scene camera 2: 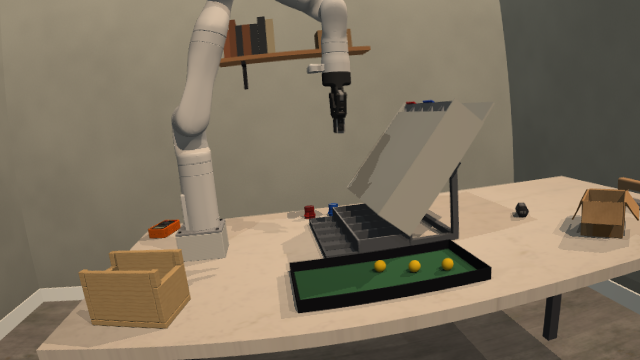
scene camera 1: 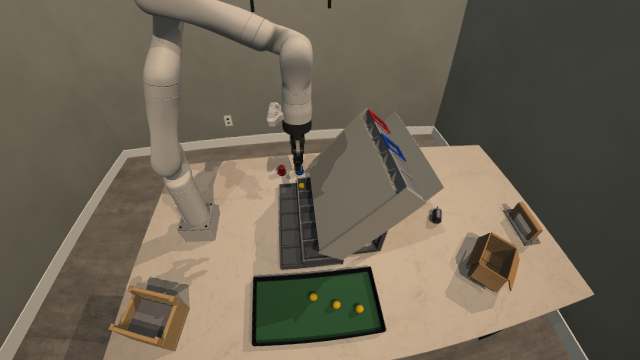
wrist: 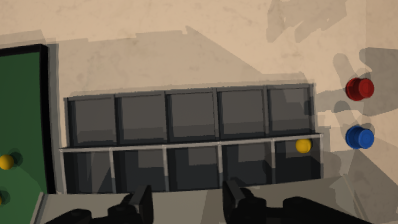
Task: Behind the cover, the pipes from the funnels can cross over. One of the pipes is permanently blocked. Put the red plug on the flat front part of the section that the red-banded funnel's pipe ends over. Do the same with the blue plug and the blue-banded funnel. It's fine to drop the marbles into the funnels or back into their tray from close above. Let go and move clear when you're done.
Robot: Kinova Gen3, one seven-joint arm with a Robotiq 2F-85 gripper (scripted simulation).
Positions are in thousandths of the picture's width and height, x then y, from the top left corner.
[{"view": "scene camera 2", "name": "my gripper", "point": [530,371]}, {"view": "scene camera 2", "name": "wooden crate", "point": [196,829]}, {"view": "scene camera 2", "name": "green-lined black tray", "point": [505,771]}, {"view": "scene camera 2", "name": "cardboard box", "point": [945,588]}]
